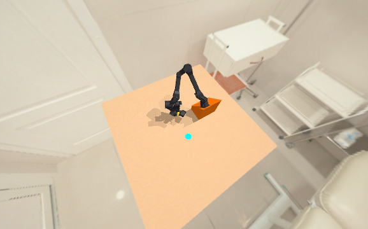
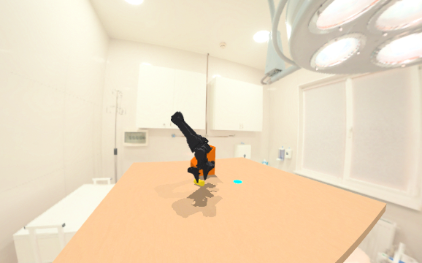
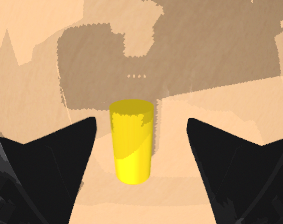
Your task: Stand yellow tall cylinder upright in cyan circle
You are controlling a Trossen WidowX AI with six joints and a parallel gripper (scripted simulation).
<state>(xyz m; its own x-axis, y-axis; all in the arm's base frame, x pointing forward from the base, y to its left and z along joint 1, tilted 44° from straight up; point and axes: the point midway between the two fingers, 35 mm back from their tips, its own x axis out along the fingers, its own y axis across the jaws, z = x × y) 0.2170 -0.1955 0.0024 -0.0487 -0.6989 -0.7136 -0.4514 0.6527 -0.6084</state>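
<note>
Right now the yellow cylinder is 3 cm behind my gripper tip, 2 cm below it and 1 cm to the right of it. The rest, counted from my gripper tip: cyan circle: 26 cm to the left, 3 cm below, 3 cm ahead.
</note>
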